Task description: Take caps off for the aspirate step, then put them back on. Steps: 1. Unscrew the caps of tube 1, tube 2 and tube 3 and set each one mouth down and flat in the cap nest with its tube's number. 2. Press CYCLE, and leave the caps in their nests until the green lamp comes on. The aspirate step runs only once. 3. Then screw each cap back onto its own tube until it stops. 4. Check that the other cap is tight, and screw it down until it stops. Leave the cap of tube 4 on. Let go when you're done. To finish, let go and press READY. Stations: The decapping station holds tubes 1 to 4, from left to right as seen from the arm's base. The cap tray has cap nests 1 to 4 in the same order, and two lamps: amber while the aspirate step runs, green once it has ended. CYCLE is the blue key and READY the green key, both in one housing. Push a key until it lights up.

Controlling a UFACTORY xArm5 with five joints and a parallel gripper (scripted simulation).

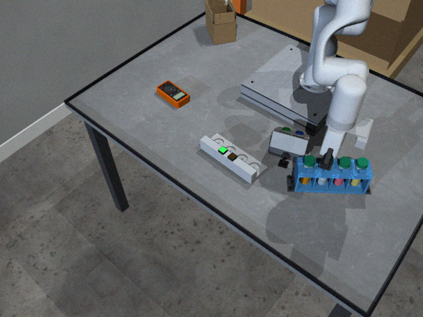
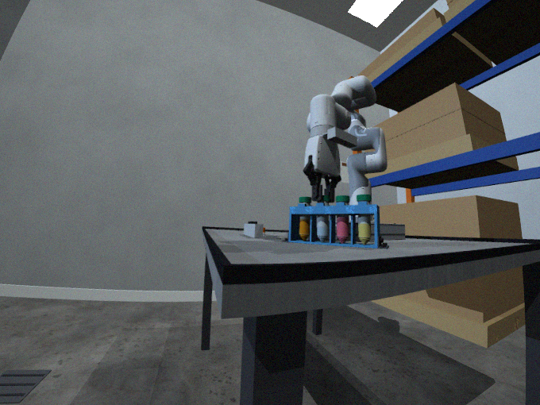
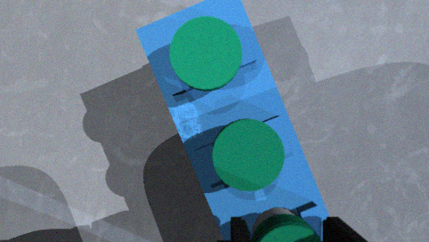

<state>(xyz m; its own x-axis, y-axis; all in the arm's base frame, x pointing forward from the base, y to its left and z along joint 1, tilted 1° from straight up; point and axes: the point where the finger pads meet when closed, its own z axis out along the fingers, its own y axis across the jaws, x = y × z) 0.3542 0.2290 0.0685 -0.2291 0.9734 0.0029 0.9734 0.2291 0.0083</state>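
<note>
Now: hand 10 mm above the threaded neck. From my hand the other things lie so: green key 190 mm to the right, 80 mm behind, 60 mm below; then blue key 140 mm to the right, 90 mm behind, 60 mm below; then key housing 160 mm to the right, 80 mm below, 70 mm behind.
</note>
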